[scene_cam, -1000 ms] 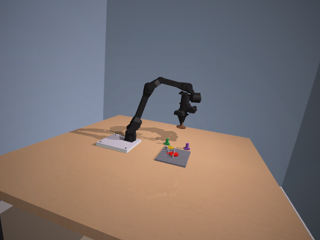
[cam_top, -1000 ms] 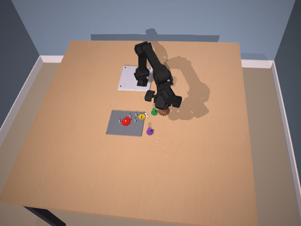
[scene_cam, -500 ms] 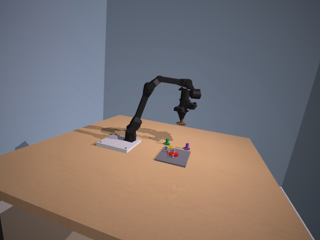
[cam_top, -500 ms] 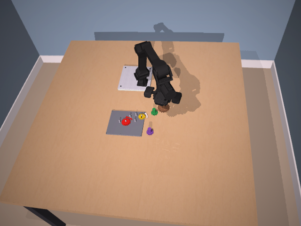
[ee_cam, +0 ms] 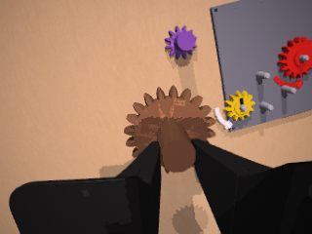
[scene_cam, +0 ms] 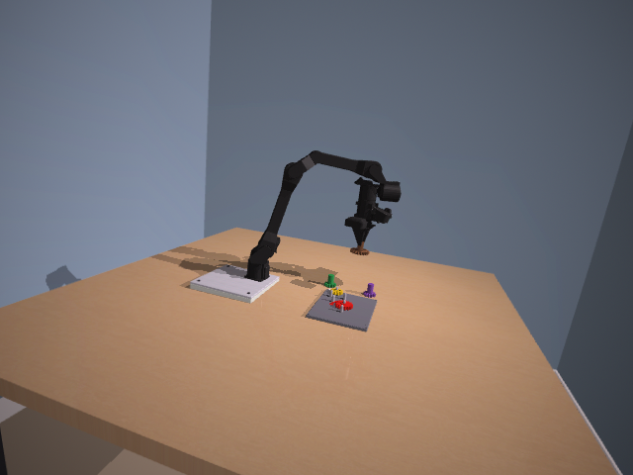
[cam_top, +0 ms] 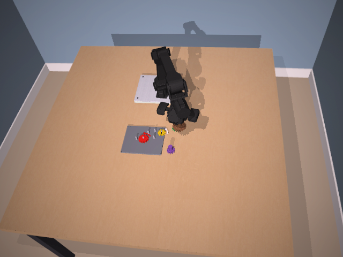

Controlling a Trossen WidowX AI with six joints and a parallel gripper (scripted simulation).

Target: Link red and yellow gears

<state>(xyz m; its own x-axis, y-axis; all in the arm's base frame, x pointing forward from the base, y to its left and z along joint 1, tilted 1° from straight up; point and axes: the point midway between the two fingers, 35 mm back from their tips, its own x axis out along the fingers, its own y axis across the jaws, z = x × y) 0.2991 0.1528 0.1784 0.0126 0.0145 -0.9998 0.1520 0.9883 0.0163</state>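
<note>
My gripper tip is 4 cm past the yellow gear, 11 cm to the left of it and 14 cm above it. From my gripper tip the other things lie so: large brown gear: 1 cm below; green gear: 8 cm behind, 4 cm to the right, 14 cm below; purple gear: 6 cm ahead, 4 cm to the right, 14 cm below.
</note>
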